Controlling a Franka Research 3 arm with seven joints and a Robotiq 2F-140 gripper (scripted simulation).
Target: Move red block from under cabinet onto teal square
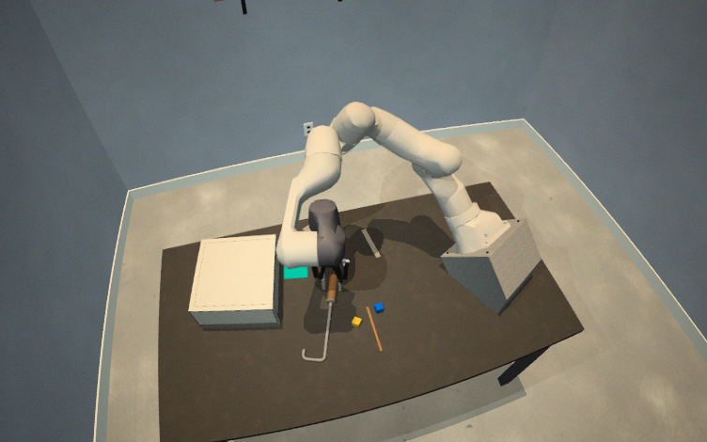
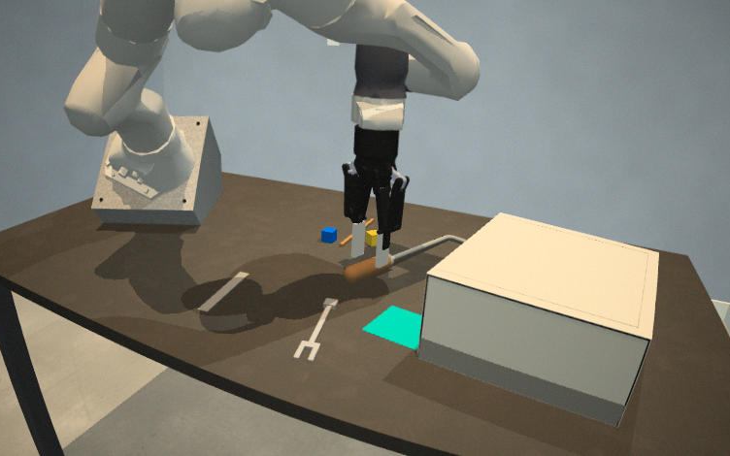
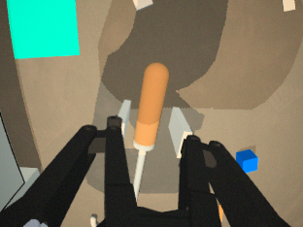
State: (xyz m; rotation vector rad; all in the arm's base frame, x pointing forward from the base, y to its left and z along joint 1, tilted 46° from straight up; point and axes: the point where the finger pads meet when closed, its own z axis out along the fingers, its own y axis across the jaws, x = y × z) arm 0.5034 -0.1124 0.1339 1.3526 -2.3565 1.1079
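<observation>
Right now my hand is 150 mm to the right of the blue cube, 100 mm past it and 50 mm above it. The rest, counted from my hand: yellow cube (160 mm to the left, 50 mm below, 10 mm behind); then hook tool (90 mm ahead, 70 mm to the left, 50 mm below); then teal square (160 mm to the right, 70 mm ahead, 60 mm below).
</observation>
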